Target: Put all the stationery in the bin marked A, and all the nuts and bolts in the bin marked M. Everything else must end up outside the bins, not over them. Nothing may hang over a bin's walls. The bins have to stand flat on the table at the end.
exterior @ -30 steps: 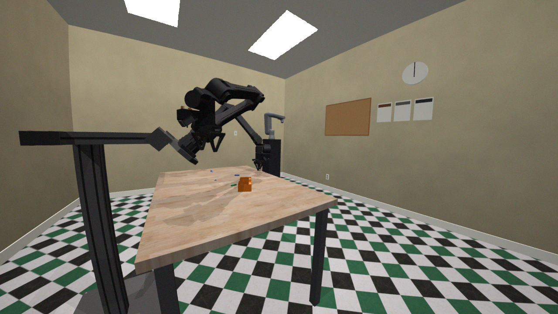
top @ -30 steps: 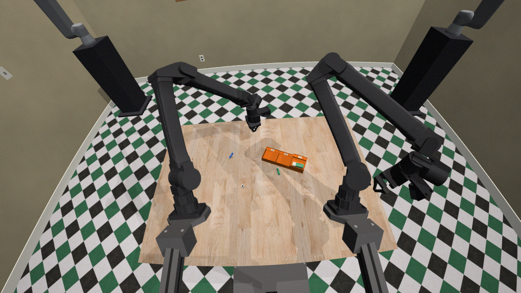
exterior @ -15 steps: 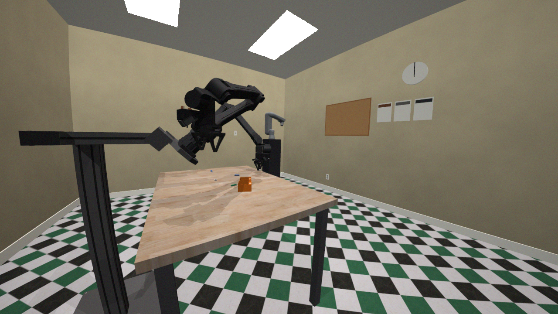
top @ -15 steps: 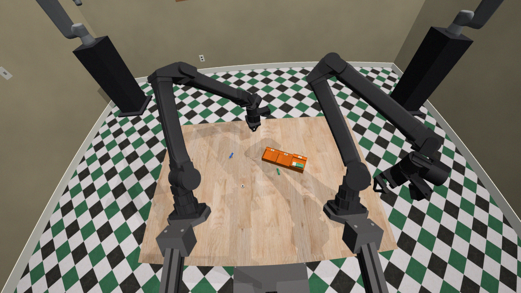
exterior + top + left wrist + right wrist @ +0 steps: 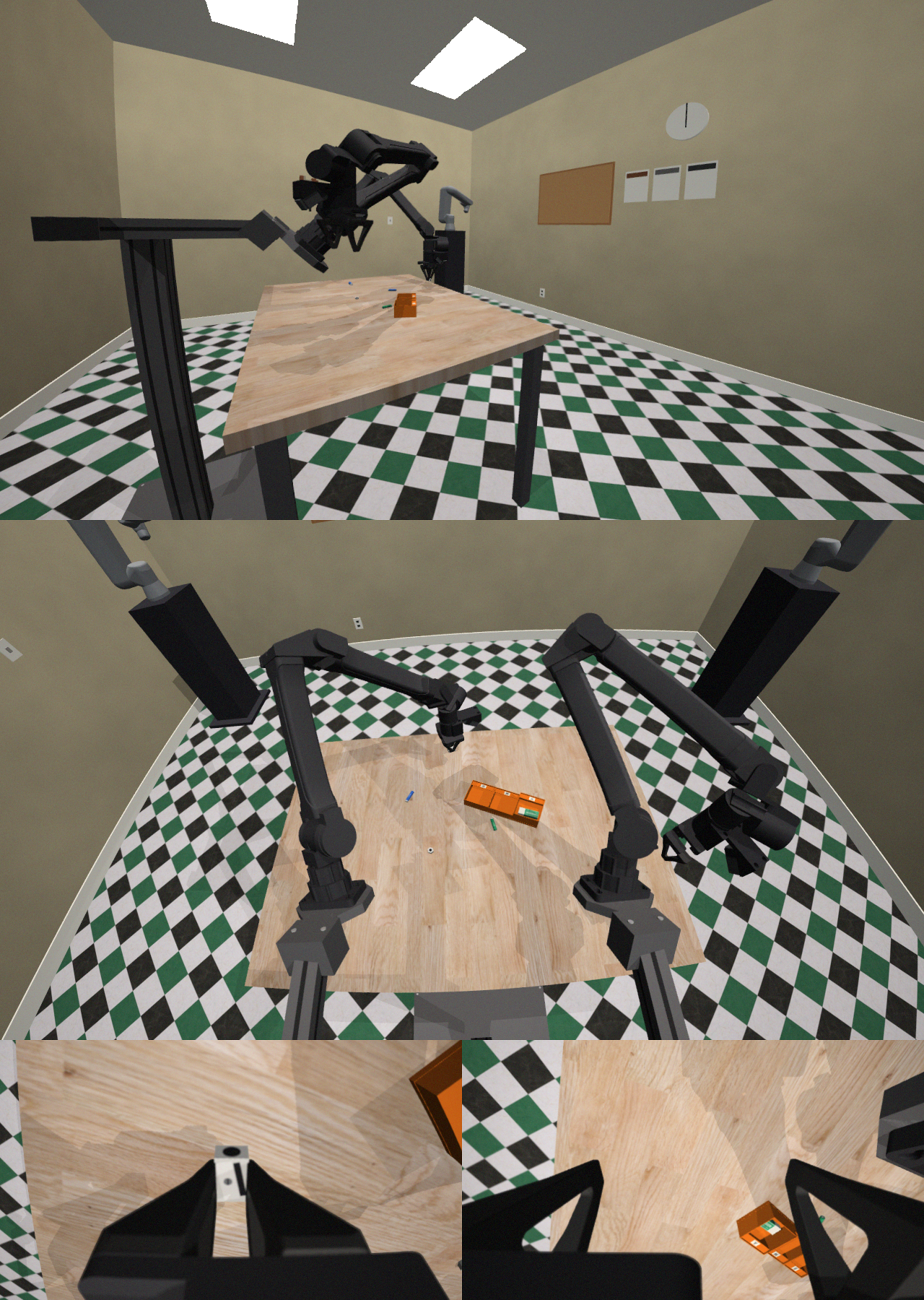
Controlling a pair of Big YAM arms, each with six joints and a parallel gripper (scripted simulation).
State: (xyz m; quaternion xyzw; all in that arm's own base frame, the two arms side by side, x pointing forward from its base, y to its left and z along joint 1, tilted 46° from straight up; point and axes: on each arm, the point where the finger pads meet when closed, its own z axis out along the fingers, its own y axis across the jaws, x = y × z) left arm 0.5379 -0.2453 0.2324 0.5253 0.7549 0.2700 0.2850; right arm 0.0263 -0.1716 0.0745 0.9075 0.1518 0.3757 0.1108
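Now: left hand 230 mm past the eraser, 240 mm to the left of it and 70 mm above it. The rest, counted from my left hand: pencil sharpener right at my left hand; then green cylinder 260 mm behind, 130 mm to the right, 80 mm below; then blue cylinder 140 mm behind, 150 mm to the left, 80 mm below.
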